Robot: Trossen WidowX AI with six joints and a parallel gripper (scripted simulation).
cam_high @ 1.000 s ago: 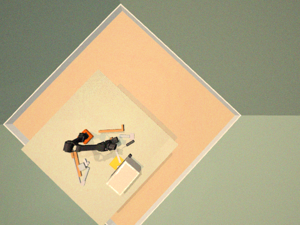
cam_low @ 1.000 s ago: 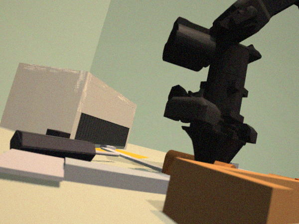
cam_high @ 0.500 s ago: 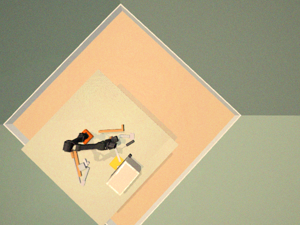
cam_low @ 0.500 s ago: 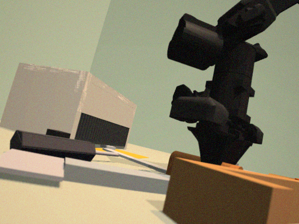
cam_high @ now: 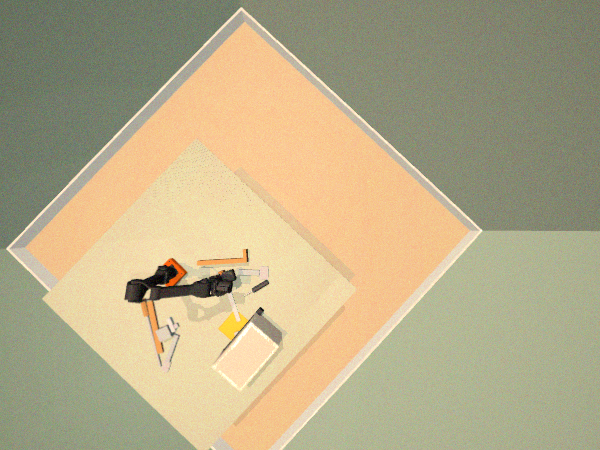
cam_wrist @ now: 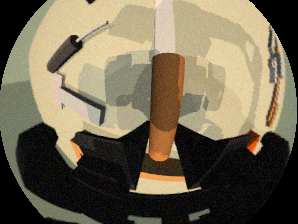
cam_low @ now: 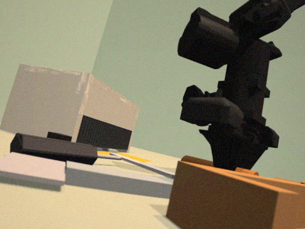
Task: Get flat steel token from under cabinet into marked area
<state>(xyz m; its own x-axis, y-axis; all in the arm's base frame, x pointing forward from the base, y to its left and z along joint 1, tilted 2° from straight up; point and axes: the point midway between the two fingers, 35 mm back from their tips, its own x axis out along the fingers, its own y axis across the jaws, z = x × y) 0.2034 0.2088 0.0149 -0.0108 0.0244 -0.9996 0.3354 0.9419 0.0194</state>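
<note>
Now: the dark screwdriver 17 cm ahead of my gripper tip and 9 cm to the left of it. From my gripper tip the other things lie so: token 31 cm ahead, 14 cm to the right, 1 cm below; then orange stick 49 cm to the right, 1 cm behind.
</note>
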